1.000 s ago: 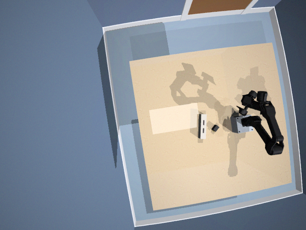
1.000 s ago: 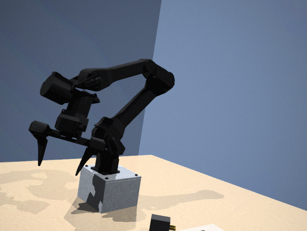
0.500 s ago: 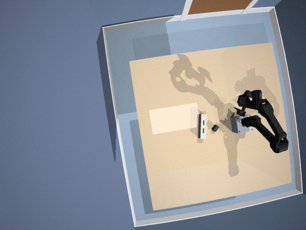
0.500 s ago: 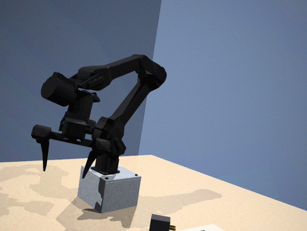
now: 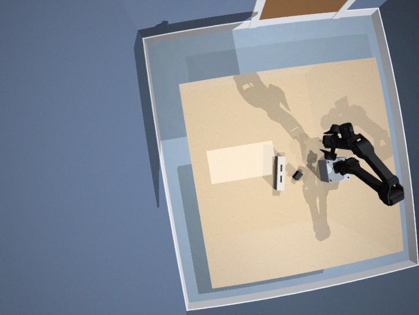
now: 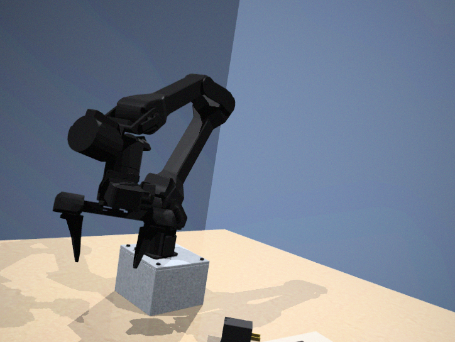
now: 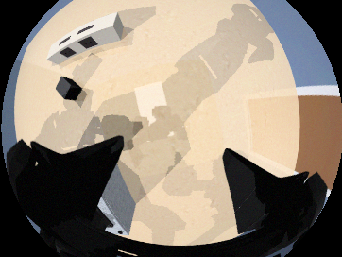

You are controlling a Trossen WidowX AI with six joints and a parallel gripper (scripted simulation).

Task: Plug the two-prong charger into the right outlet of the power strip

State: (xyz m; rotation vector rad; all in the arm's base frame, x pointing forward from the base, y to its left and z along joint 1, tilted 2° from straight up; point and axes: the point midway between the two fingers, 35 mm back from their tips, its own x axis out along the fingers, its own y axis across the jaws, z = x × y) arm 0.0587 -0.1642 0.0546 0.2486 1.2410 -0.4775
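My gripper tip is now 17 cm to the right of the two-prong charger, 17 cm short of it and 9 cm above it.
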